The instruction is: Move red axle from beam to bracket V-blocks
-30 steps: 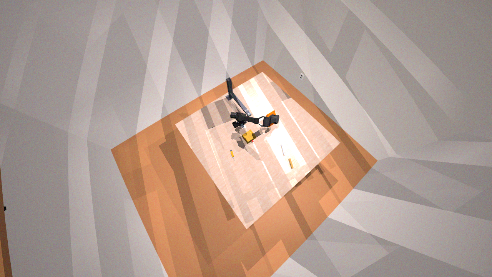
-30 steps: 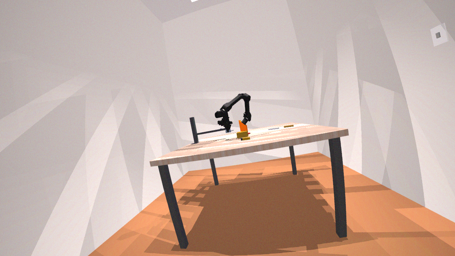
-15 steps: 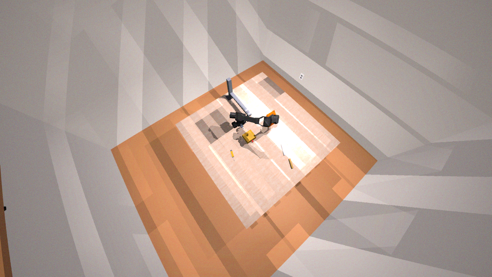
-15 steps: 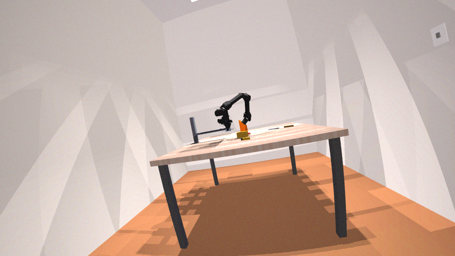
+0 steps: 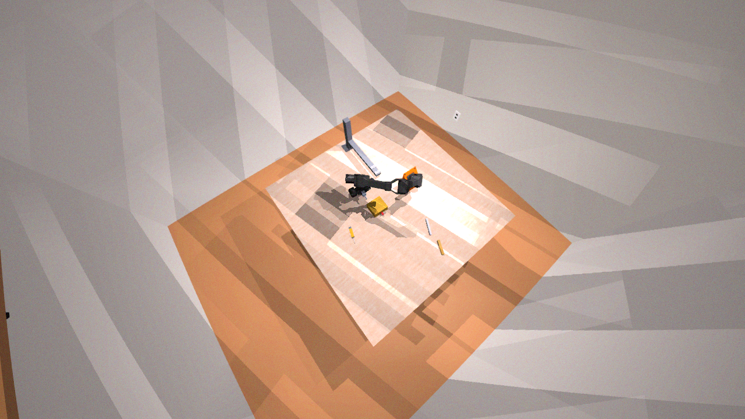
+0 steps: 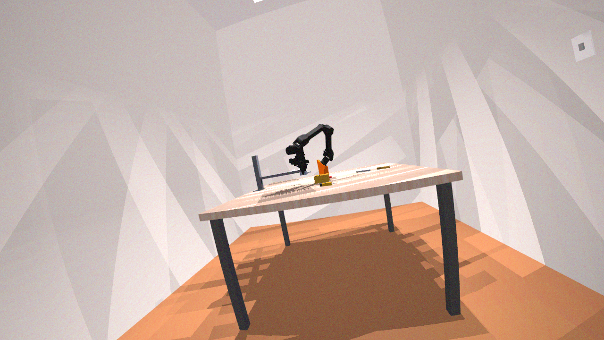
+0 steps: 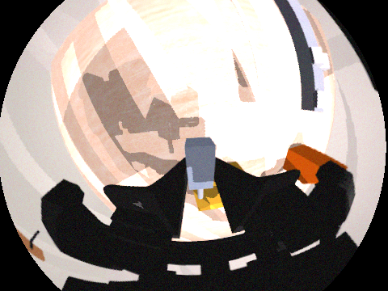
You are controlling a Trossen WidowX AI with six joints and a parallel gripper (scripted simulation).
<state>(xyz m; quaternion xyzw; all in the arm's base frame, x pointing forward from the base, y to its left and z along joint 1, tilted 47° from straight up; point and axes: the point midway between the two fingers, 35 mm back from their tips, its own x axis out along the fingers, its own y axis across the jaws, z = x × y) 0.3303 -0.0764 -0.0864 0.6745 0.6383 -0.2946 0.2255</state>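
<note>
My gripper tip is now 3 cm past the yellow beam, 12 cm to the right of it and 5 cm above it. Also, from my gripper tip: orange bar (21 cm behind, 60 cm to the left, 7 cm below); then thin pale rod (24 cm behind, 44 cm to the left, 7 cm below); then small block (2 cm to the left, 1 cm above).
</note>
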